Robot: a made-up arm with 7 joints. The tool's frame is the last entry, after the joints. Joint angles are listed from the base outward.
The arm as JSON. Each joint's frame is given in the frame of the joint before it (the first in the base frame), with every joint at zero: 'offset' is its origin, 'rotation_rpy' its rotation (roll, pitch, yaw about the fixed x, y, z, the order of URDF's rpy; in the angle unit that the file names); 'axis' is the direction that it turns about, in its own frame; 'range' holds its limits. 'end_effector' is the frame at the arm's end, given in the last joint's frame.
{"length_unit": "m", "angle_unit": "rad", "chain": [
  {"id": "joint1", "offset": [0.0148, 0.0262, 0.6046], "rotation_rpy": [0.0, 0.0, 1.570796], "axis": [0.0, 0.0, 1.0], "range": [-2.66, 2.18]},
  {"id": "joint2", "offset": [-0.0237, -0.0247, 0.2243], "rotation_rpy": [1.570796, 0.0, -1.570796], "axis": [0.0, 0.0, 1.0], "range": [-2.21, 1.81]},
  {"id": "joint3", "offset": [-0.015, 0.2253, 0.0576], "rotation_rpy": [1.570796, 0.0, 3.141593], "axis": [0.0, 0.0, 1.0], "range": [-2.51, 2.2]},
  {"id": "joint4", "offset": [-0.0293, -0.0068, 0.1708], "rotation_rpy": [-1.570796, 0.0, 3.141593], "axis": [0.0, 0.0, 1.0], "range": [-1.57, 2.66]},
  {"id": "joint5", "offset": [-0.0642, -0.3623, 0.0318], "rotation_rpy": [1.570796, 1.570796, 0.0], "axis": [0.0, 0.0, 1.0], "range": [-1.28, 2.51]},
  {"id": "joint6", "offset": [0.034, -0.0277, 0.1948], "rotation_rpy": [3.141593, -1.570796, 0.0], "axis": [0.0, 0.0, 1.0], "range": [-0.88, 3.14]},
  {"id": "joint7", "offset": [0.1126, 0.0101, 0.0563], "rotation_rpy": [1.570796, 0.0, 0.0], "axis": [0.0, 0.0, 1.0], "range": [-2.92, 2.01]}
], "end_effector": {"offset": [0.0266, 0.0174, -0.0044], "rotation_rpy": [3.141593, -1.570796, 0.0]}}
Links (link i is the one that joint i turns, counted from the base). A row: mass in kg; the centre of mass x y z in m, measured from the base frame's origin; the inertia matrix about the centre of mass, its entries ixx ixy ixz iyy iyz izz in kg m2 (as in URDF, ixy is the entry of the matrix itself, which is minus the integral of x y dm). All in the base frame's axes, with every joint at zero. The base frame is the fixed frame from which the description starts. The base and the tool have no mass.
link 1: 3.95; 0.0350 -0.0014 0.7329; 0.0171 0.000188 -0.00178 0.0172 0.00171 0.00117
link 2: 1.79; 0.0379 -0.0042 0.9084; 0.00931 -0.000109 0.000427 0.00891 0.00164 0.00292
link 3: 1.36; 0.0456 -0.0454 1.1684; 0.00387 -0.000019 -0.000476 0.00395 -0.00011 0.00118
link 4: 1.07; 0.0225 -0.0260 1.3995; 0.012 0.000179 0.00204 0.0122 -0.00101 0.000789
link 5: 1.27; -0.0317 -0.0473 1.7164; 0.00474 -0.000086 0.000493 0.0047 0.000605 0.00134
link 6: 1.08; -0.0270 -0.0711 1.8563; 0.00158 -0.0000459 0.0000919 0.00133 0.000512 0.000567
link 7: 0.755; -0.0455 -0.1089 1.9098; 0.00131 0 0 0.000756 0 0.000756
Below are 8 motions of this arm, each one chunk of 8 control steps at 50 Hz.
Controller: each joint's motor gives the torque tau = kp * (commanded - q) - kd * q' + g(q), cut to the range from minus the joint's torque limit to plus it. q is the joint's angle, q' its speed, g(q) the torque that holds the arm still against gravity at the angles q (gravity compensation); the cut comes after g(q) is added. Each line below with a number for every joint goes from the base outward.
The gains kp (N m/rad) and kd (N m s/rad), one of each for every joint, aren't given. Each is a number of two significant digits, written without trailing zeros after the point. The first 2 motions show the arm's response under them.
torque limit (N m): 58 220 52 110 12 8.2 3
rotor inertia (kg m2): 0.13 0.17 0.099 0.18 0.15 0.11 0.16
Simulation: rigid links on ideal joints. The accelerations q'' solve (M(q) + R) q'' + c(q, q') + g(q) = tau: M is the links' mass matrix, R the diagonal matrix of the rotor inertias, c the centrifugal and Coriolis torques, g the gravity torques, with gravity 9.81 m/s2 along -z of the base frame. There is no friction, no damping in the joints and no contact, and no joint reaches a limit. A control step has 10 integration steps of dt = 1/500 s. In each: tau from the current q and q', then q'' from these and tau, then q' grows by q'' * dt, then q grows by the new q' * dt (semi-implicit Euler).
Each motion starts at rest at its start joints. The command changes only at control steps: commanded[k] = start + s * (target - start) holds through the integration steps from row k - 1 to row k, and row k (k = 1, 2, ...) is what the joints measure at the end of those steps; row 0 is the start. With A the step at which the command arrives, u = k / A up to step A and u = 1 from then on. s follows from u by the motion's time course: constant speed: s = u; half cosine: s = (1 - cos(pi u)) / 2; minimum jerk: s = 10 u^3 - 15 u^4 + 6 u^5; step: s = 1 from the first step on.
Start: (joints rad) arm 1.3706 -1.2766 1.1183 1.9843 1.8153 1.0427 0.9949
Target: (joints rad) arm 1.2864 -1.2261 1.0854 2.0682 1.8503 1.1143 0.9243
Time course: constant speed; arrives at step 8
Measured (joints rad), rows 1 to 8:
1: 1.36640 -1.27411 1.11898 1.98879 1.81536 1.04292 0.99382
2: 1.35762 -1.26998 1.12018 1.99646 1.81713 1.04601 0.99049
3: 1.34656 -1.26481 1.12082 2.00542 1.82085 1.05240 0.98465
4: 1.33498 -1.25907 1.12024 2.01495 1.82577 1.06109 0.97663
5: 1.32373 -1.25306 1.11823 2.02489 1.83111 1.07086 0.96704
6: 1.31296 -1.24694 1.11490 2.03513 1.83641 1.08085 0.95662
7: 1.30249 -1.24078 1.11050 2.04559 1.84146 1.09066 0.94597
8: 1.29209 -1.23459 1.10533 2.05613 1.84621 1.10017 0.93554
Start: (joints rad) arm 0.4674 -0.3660 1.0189 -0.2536 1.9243 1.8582 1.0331
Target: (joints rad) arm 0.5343 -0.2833 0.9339 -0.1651 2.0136 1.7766 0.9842
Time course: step
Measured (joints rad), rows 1 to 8:
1: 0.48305 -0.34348 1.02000 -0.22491 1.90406 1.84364 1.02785
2: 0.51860 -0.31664 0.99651 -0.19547 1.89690 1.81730 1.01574
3: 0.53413 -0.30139 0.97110 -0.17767 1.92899 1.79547 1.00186
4: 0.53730 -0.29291 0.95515 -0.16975 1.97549 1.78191 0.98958
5: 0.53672 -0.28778 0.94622 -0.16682 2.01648 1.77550 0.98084
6: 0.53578 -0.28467 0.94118 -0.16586 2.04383 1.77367 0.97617
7: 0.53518 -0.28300 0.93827 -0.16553 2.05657 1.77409 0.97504
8: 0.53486 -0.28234 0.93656 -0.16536 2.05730 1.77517 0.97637
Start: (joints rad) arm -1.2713 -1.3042 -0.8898 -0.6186 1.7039 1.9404 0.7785
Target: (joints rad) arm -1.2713 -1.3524 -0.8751 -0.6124 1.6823 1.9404 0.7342
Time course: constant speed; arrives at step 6
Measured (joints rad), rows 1 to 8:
1: -1.27080 -1.30664 -0.88655 -0.61886 1.70156 1.93998 0.77756
2: -1.27023 -1.31137 -0.88248 -0.61859 1.69693 1.93946 0.77473
3: -1.27005 -1.31766 -0.87931 -0.61782 1.69149 1.93910 0.76978
4: -1.27029 -1.32495 -0.87725 -0.61669 1.68654 1.93901 0.76300
5: -1.27076 -1.33280 -0.87591 -0.61537 1.68275 1.93916 0.75492
6: -1.27124 -1.34092 -0.87488 -0.61399 1.68019 1.93945 0.74616
7: -1.27209 -1.34671 -0.87707 -0.61238 1.68086 1.94020 0.73820
8: -1.27282 -1.35021 -0.87995 -0.61139 1.68418 1.94104 0.73236

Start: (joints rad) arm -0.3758 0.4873 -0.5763 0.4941 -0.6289 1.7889 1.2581
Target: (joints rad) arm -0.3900 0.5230 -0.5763 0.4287 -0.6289 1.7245 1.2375
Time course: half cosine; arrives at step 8
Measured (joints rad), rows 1 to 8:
1: -0.37572 0.48744 -0.57638 0.49341 -0.62902 1.78832 1.25803
2: -0.37580 0.48826 -0.57664 0.49071 -0.62949 1.78584 1.25764
3: -0.37667 0.49052 -0.57704 0.48505 -0.63036 1.78037 1.25661
4: -0.37868 0.49463 -0.57741 0.47627 -0.63146 1.77182 1.25464
5: -0.38175 0.50045 -0.57757 0.46513 -0.63237 1.76107 1.25165
6: -0.38541 0.50730 -0.57739 0.45309 -0.63269 1.74967 1.24781
7: -0.38899 0.51416 -0.57682 0.44198 -0.63209 1.73944 1.24359
8: -0.39181 0.51990 -0.57590 0.43358 -0.63056 1.73199 1.23961

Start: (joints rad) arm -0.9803 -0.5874 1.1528 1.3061 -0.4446 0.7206 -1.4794
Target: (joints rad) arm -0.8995 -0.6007 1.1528 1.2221 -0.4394 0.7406 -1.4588
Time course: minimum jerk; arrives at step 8
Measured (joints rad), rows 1 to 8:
1: -0.97966 -0.58751 1.15239 1.30550 -0.44449 0.72064 -1.47937
2: -0.97574 -0.58818 1.14999 1.30184 -0.44378 0.72096 -1.47913
3: -0.96636 -0.58973 1.14468 1.29322 -0.44204 0.72203 -1.47827
4: -0.95176 -0.59211 1.13745 1.27984 -0.43930 0.72413 -1.47634
5: -0.93452 -0.59490 1.13076 1.26391 -0.43616 0.72715 -1.47314
6: -0.91842 -0.59744 1.12741 1.24866 -0.43361 0.73064 -1.46891
7: -0.90680 -0.59918 1.12917 1.23706 -0.43259 0.73399 -1.46432
8: -0.90081 -0.59993 1.13571 1.23017 -0.43351 0.73672 -1.46021

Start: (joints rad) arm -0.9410 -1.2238 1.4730 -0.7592 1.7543 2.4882 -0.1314
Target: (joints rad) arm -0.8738 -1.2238 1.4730 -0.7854 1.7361 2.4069 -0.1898
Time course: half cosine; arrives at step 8
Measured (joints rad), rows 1 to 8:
1: -0.94033 -1.22375 1.47292 -0.75989 1.75409 2.48756 -0.13167
2: -0.93763 -1.22361 1.47255 -0.76211 1.75310 2.48480 -0.13302
3: -0.93175 -1.22340 1.47173 -0.76581 1.75078 2.47864 -0.13647
4: -0.92225 -1.22320 1.47058 -0.77034 1.74711 2.46873 -0.14270
5: -0.90966 -1.22310 1.46946 -0.77487 1.74273 2.45582 -0.15171
6: -0.89546 -1.22317 1.46884 -0.77861 1.73868 2.44153 -0.16270
7: -0.88183 -1.22341 1.46912 -0.78096 1.73608 2.42796 -0.17424
8: -0.87111 -1.22380 1.47048 -0.78163 1.73569 2.41723 -0.18452

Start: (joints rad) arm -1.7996 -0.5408 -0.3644 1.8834 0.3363 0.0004 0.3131
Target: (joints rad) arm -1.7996 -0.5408 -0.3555 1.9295 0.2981 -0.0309 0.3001
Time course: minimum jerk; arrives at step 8
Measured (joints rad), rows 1 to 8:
1: -1.79956 -0.54075 -0.36443 1.88364 0.33611 0.00041 0.31307
2: -1.79936 -0.54052 -0.36454 1.88522 0.33486 0.00034 0.31288
3: -1.79911 -0.54015 -0.36458 1.88928 0.33144 -0.00045 0.31224
4: -1.79901 -0.53989 -0.36431 1.89615 0.32547 -0.00291 0.31092
5: -1.79921 -0.53991 -0.36360 1.90502 0.31779 -0.00769 0.30885
6: -1.79969 -0.54028 -0.36249 1.91417 0.31009 -0.01451 0.30623
7: -1.80025 -0.54087 -0.36115 1.92173 0.30418 -0.02214 0.30347
8: -1.80065 -0.54142 -0.35986 1.92657 0.30105 -0.02888 0.30107

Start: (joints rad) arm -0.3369 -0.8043 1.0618 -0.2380 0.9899 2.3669 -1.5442
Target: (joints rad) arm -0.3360 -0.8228 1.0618 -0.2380 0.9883 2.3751 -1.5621
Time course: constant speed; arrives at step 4
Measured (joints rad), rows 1 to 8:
1: -0.33704 -0.80558 1.06017 -0.23826 0.98967 2.36755 -1.54474
2: -0.33725 -0.80825 1.05846 -0.23849 0.98891 2.36886 -1.54643
3: -0.33729 -0.81191 1.05764 -0.23861 0.98778 2.37050 -1.54941
4: -0.33707 -0.81618 1.05772 -0.23859 0.98665 2.37228 -1.55351
5: -0.33651 -0.81948 1.05997 -0.23821 0.98610 2.37350 -1.55785
6: -0.33578 -0.82153 1.06253 -0.23781 0.98657 2.37412 -1.56147
7: -0.33522 -0.82262 1.06419 -0.23754 0.98783 2.37448 -1.56389
8: -0.33497 -0.82309 1.06482 -0.23742 0.98934 2.37476 -1.56508

